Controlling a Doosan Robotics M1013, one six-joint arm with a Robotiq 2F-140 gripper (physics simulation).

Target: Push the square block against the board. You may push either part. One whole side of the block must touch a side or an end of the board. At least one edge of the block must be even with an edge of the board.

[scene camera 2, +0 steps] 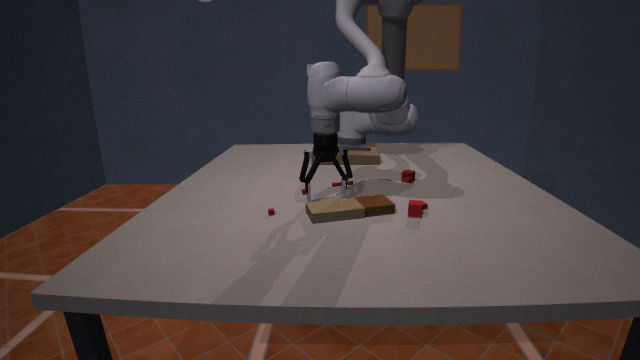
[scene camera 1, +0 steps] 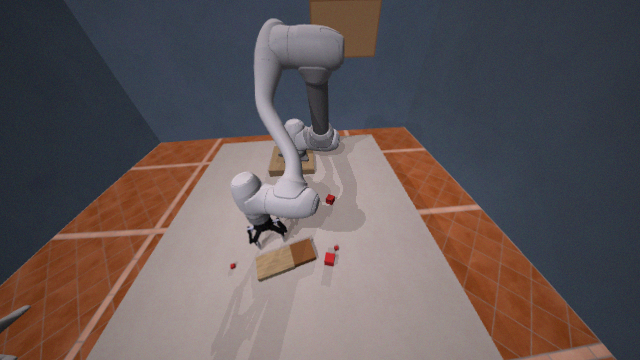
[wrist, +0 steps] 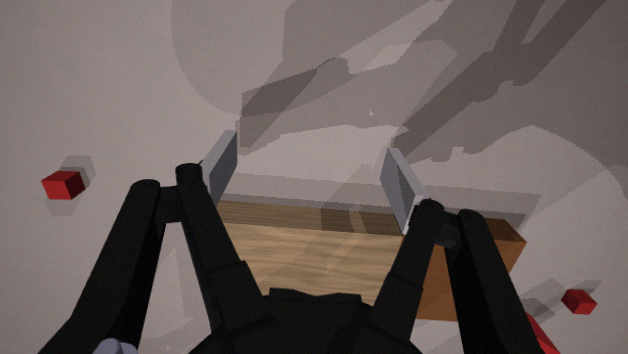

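Where they show: gripper, between the fingertips: (scene camera 2: 326,200) (scene camera 1: 272,243) (wrist: 311,156); arm's base, origin of its link: (scene camera 2: 349,146).
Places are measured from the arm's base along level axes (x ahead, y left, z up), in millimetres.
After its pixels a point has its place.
Note:
The light wooden board (scene camera 1: 274,264) @[y -140, x 796, z -20 mm] (scene camera 2: 336,209) @[y -136, x 818, z -20 mm] (wrist: 310,255) @[y -135, x 759, z -20 mm] lies flat on the table. The orange-brown square block (scene camera 1: 303,252) @[y -10, x 763, z -20 mm] (scene camera 2: 378,205) @[y -9, x 797, z -20 mm] (wrist: 435,290) @[y -18, x 766, z -20 mm] lies at its right end in the scene views, with no gap showing at the seam. Their long edges run nearly in line; I cannot tell whether any are exactly even. My gripper (scene camera 1: 271,242) @[y -158, x 683, z -39 mm] (scene camera 2: 326,197) @[y -158, x 683, z -39 mm] (wrist: 311,156) @[y -158, x 683, z -39 mm] is open and empty, pointing down on the arm-base side of the board. In the wrist view, its right finger and linkage hide part of the seam and block.
A red cube (scene camera 1: 329,259) @[y 99, x 818, z -10 mm] (scene camera 2: 415,209) @[y 95, x 829, z -24 mm] and a small red cube (scene camera 1: 336,247) @[y 145, x 759, z -34 mm] (wrist: 579,301) @[y 136, x 753, z -36 mm] lie right of the block. Another small one (scene camera 1: 232,266) @[y -330, x 768, z -35 mm] (scene camera 2: 271,212) @[y -330, x 772, z -41 mm] lies left of the board. Farther back are a red cube (scene camera 1: 330,199) @[y 173, x 481, z -10 mm] (scene camera 2: 408,176) @[y 169, x 485, z -24 mm] and a red bar (scene camera 2: 342,183).

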